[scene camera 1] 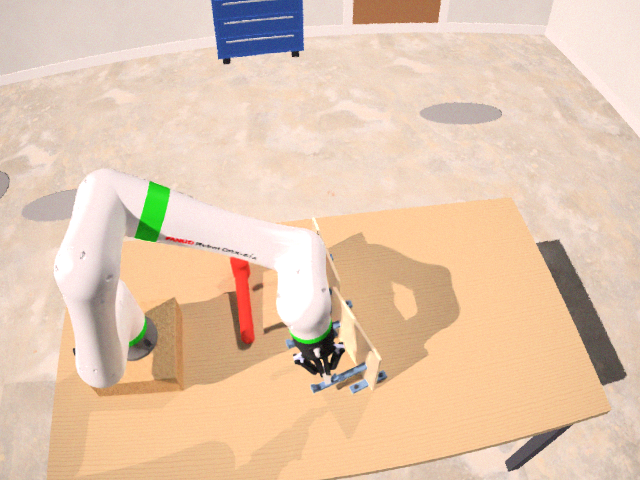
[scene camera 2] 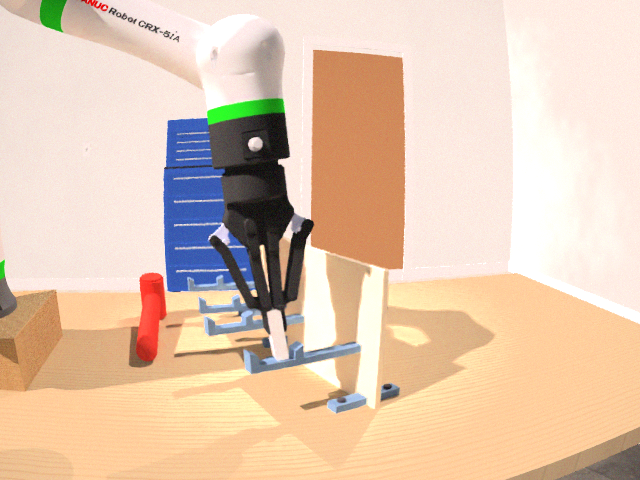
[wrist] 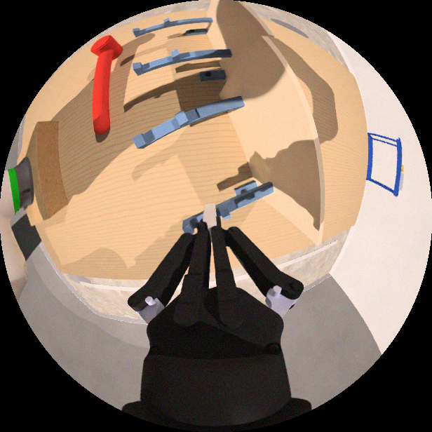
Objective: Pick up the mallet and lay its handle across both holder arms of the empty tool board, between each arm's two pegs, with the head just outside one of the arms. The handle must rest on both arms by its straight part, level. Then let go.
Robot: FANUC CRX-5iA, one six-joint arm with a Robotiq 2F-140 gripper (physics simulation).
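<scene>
The red mallet (scene camera 1: pixel 244 304) (scene camera 2: pixel 149 324) (wrist: pixel 102 90) lies on the table left of the boards, its head at the far end. The nearer pale tool board (scene camera 1: pixel 348 333) (scene camera 2: pixel 379 330) stands upright, with no tool on it. Its near blue holder arm (scene camera 1: pixel 354 371) (scene camera 2: pixel 330 353) (wrist: pixel 256 195) and its second holder arm (scene camera 2: pixel 227 326) (wrist: pixel 167 128) point toward the mallet's side. My gripper (scene camera 1: pixel 326 378) (scene camera 2: pixel 279 351) (wrist: pixel 210 211) is shut and empty. Its tips are at the near arm's outer part, appearing between the two pegs in the scene camera 2 view; contact is unclear. They partly hide that arm.
Farther back, two more blue arms (scene camera 2: pixel 219 307) (wrist: pixel 185 60) reach out from another board (scene camera 1: pixel 326 253). The robot's base stands on a wooden block (scene camera 1: pixel 180 361) (scene camera 2: pixel 41 335) (wrist: pixel 50 170) at the left. Blue feet (scene camera 1: pixel 361 385) (scene camera 2: pixel 347 401) stick out under the nearer board.
</scene>
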